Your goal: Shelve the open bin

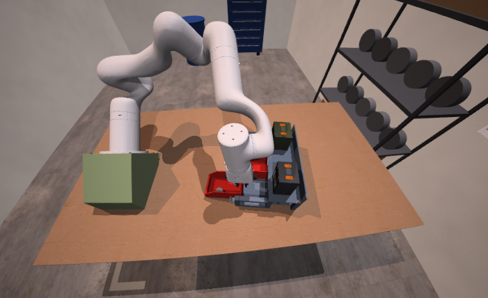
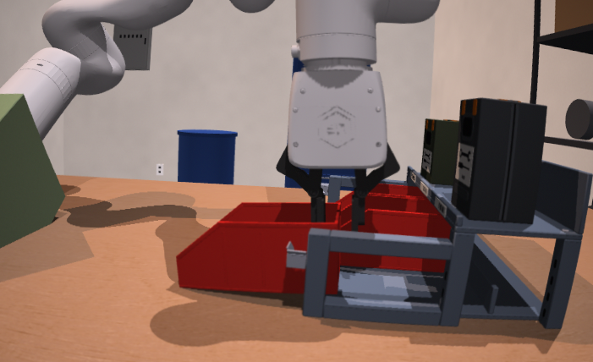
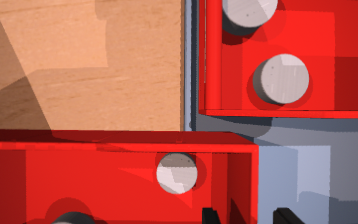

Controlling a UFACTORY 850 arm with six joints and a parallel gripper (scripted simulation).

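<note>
Right now the grey disc is 100 mm behind my hand, 20 mm to the right of it and 70 mm below it. From my hand the other things lie so: grey shelf 100 mm ahead, 110 mm to the left, 20 mm below.
</note>
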